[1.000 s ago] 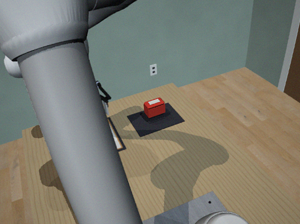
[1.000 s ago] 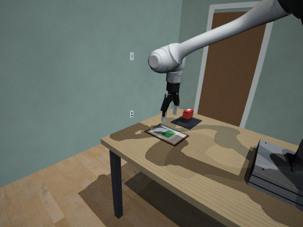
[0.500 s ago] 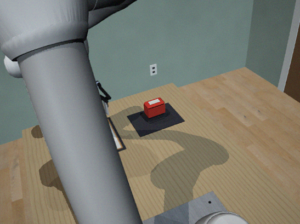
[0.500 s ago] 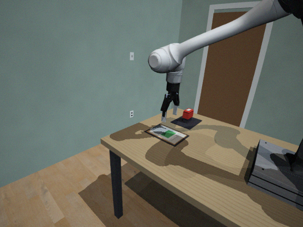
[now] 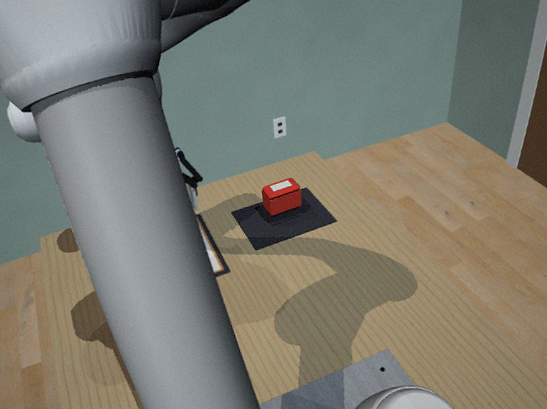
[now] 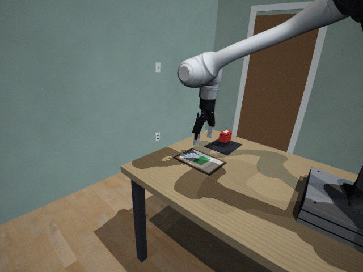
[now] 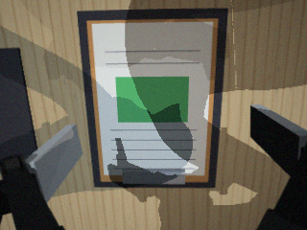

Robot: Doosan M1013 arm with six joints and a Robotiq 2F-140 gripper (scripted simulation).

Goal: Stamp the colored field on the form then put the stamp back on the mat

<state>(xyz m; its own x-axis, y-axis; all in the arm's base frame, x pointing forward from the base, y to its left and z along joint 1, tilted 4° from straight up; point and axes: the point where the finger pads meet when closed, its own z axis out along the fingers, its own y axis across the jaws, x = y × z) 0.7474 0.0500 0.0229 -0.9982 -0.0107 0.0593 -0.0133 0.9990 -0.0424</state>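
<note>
Now: hand 10 mm past the stamp, 300 mm to the left of it and 80 mm above it. Round my hand: form on clipboard (30 mm ahead, 10 mm to the right, 130 mm below); then dark mat (10 mm behind, 300 mm to the right, 130 mm below).
</note>
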